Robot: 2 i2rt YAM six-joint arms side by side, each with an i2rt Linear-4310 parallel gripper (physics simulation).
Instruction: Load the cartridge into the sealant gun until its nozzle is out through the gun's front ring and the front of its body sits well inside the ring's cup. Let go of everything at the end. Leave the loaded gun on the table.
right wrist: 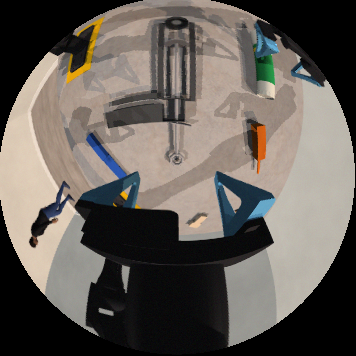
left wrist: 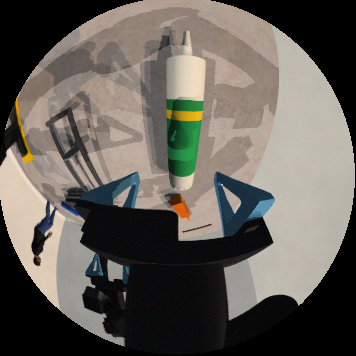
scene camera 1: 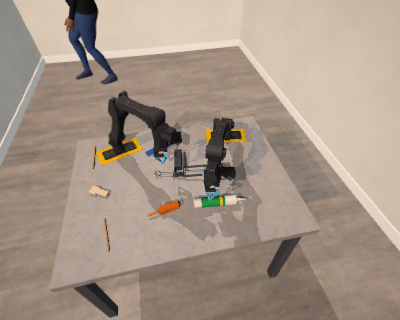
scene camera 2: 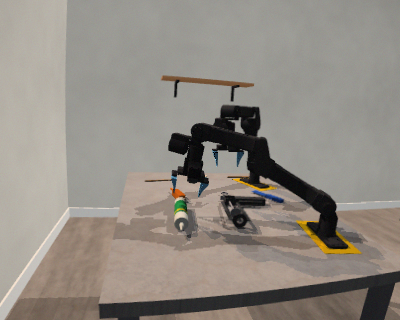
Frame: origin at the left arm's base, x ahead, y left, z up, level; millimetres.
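Seen in the pictures: left gripper, fingertip midpoint: (right wrist: pixel 275 63) (left wrist: pixel 176 175) (scene camera 1: pixel 208 192) (scene camera 2: pixel 186 194); right gripper, fingertip midpoint: (right wrist: pixel 176 175) (scene camera 1: pixel 163 156) (scene camera 2: pixel 227 166); left arm's base, origin of the base link: (scene camera 2: pixel 325 235); right arm's base, origin of the base link: (scene camera 1: pixel 119 150) (scene camera 2: pixel 253 183).
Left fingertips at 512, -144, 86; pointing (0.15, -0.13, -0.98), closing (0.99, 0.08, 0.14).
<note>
Offsets run from my left fingertips to a thing's top centre, as dx, dy, dz. "spot": to the spot under its first point.
The cartridge @(+14, +59, -36) (scene camera 1: pixel 215 201) (scene camera 2: pixel 180 206) (left wrist: pixel 184 135) (right wrist: pixel 265 72), white with a green and yellow label, lies on the table apart from the gun, nozzle pointing right in scene camera 1. The dark sealant gun @(spot: -253, -161, -54) (scene camera 1: pixel 178 162) (scene camera 2: pixel 250 201) (right wrist: pixel 135 115) lies on the table, its handle flat to one side. Its front ring @(spot: -195, +95, -50) (scene camera 2: pixel 240 220) (right wrist: pixel 176 22) faces away from the rod's hooked end. My left gripper (scene camera 1: pixel 212 193) (scene camera 2: pixel 187 192) (left wrist: pixel 176 175) is open and empty just above the cartridge. My right gripper (scene camera 1: pixel 161 158) (scene camera 2: pixel 227 164) (right wrist: pixel 176 175) is open and empty, above the table near the gun's rod end.
An orange tool @(+51, -229, -56) (scene camera 1: pixel 169 207) (left wrist: pixel 180 205) (right wrist: pixel 259 142) lies beyond the cartridge's rear end. A blue bar @(-408, -284, -70) (scene camera 1: pixel 151 151) (scene camera 2: pixel 268 196) (right wrist: pixel 105 155) lies near the right arm's base. A wooden block @(-78, -578, -71) (scene camera 1: pixel 99 191) (right wrist: pixel 197 220) and a thin stick @(+164, -486, -79) (scene camera 1: pixel 106 235) lie at the left in scene camera 1.
</note>
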